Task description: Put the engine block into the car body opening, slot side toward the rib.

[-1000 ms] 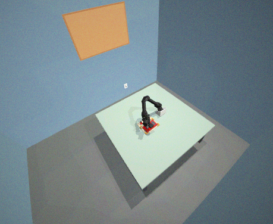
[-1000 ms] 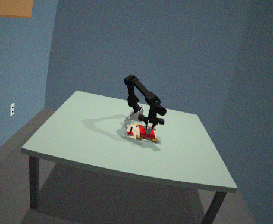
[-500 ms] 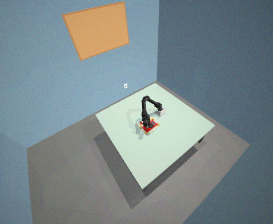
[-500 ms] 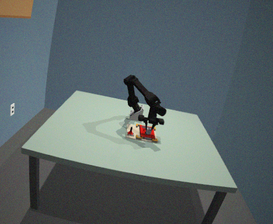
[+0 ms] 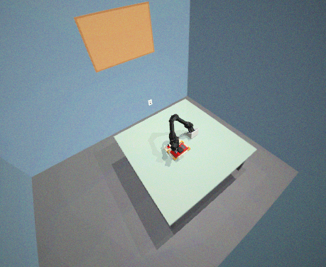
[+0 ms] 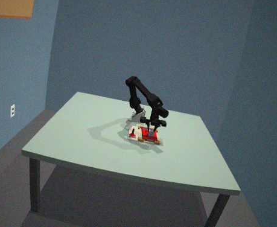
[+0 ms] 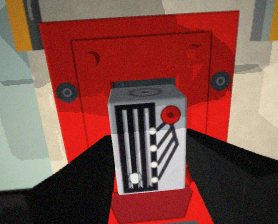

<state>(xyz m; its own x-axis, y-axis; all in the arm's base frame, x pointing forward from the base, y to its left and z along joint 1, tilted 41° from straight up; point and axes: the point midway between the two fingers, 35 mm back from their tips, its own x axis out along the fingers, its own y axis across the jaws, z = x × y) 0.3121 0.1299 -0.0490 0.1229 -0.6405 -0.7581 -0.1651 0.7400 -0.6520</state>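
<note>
The grey engine block is 1 cm below my gripper tip. Round my gripper tip: grey holder (12 cm to the right, 4 cm ahead, 1 cm below); pale base plate (4 cm below, 3 cm to the right, 3 cm behind).
</note>
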